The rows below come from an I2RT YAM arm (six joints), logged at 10 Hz.
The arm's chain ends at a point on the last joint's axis. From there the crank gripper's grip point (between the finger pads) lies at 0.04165 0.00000 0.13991 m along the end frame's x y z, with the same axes.
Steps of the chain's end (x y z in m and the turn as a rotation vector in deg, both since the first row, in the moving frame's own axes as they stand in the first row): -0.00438 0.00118 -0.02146 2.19 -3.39 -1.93; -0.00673 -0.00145 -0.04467 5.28 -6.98 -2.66; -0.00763 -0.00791 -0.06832 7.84 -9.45 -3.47; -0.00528 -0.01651 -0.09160 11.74 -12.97 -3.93; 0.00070 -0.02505 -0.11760 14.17 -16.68 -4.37; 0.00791 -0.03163 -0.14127 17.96 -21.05 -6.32; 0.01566 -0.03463 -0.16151 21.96 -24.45 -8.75; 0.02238 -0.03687 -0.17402 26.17 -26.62 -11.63; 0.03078 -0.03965 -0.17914 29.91 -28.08 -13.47
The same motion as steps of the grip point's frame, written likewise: -0.01284 -0.00547 -0.01937 2.19 -3.39 -1.93; -0.02435 -0.01605 -0.04134 5.28 -6.98 -2.66; -0.03173 -0.02917 -0.06488 7.84 -9.45 -3.47; -0.03857 -0.04740 -0.08908 11.74 -12.97 -3.93; -0.04217 -0.06183 -0.11625 14.17 -16.68 -4.37; -0.04679 -0.07770 -0.14328 17.96 -21.05 -6.32; -0.04873 -0.09003 -0.16829 21.96 -24.45 -8.75; -0.04908 -0.10165 -0.18655 26.17 -26.62 -11.63; -0.04553 -0.11225 -0.19724 29.91 -28.08 -13.47
